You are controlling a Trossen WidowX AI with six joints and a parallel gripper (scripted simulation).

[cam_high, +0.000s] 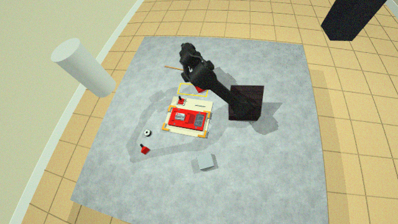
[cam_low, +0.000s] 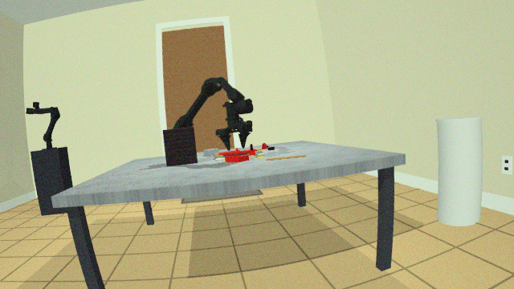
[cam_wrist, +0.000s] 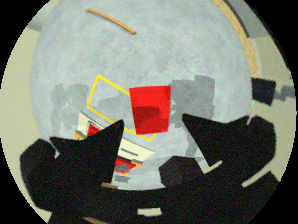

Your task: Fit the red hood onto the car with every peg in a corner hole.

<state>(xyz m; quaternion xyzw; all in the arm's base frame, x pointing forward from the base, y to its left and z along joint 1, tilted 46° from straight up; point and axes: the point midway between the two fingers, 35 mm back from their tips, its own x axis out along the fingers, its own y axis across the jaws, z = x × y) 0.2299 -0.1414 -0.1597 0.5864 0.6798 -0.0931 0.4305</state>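
The red hood lies 4 cm below my gripper tip. Round my gripper tip: wheel 30 cm ahead, 32 cm to the left, 5 cm below; then thin wooden stick 18 cm ahead, 16 cm to the right, 5 cm below; then engine block 11 cm ahead, 24 cm to the left, 3 cm below.
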